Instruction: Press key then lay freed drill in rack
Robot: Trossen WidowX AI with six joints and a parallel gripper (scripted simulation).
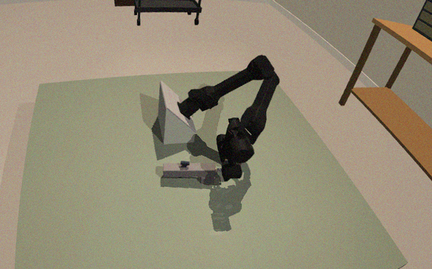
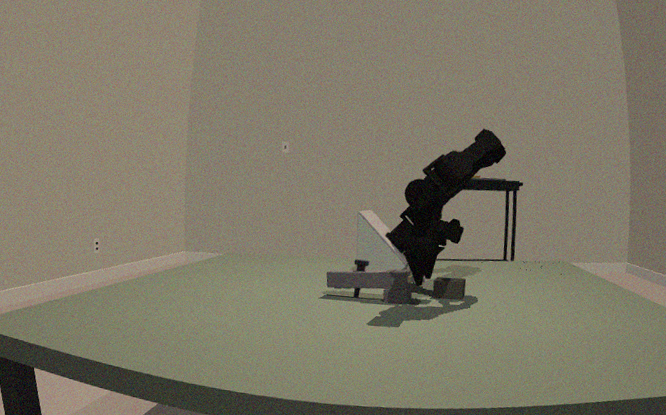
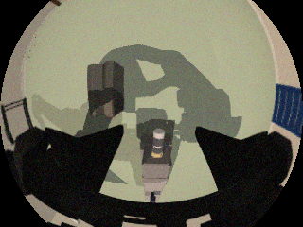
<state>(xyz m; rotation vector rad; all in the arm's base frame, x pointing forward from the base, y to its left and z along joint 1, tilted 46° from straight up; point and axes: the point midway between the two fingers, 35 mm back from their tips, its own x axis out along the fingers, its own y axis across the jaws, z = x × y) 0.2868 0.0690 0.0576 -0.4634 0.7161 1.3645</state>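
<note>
Now: gripper tip 6 cm to the left of the drill and 1 cm past it. Round my gripper tip: rack (7 cm behind, 6 cm to the left, 3 cm below); grey block (12 cm to the right, 3 cm behind, 1 cm below); dark key (14 cm to the right, 3 cm behind, 1 cm above).
</note>
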